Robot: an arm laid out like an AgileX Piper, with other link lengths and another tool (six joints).
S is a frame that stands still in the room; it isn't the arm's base.
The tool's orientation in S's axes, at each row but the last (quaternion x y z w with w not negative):
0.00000 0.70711 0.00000 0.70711
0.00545 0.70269 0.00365 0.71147
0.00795 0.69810 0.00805 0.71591
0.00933 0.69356 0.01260 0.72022
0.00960 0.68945 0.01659 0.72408
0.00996 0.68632 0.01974 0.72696
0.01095 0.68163 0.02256 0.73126
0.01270 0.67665 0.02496 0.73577
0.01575 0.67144 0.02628 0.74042
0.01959 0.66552 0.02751 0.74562
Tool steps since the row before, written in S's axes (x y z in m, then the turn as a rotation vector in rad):
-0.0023 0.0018 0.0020 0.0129 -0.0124 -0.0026
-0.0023 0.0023 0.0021 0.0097 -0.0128 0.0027
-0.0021 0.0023 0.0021 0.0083 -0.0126 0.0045
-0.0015 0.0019 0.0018 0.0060 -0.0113 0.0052
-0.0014 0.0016 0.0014 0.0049 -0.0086 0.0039
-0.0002 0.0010 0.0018 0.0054 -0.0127 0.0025
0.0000 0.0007 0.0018 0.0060 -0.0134 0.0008
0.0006 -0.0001 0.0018 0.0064 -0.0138 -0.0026
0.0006 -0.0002 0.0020 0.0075 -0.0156 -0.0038
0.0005 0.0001 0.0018 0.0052 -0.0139 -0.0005
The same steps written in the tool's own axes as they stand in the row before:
-0.0020 0.0018 -0.0023 0.0026 -0.0124 0.0129
-0.0021 0.0023 -0.0023 -0.0027 -0.0127 0.0098
-0.0021 0.0023 -0.0020 -0.0046 -0.0125 0.0084
-0.0018 0.0020 -0.0014 -0.0053 -0.0112 0.0061
-0.0014 0.0017 -0.0013 -0.0040 -0.0085 0.0050
-0.0018 0.0011 -0.0001 -0.0027 -0.0127 0.0054
-0.0018 0.0008 0.0001 -0.0010 -0.0135 0.0058
-0.0017 0.0000 0.0007 0.0024 -0.0140 0.0060
-0.0019 -0.0001 0.0008 0.0036 -0.0159 0.0069
-0.0017 0.0002 0.0007 0.0001 -0.0140 0.0050

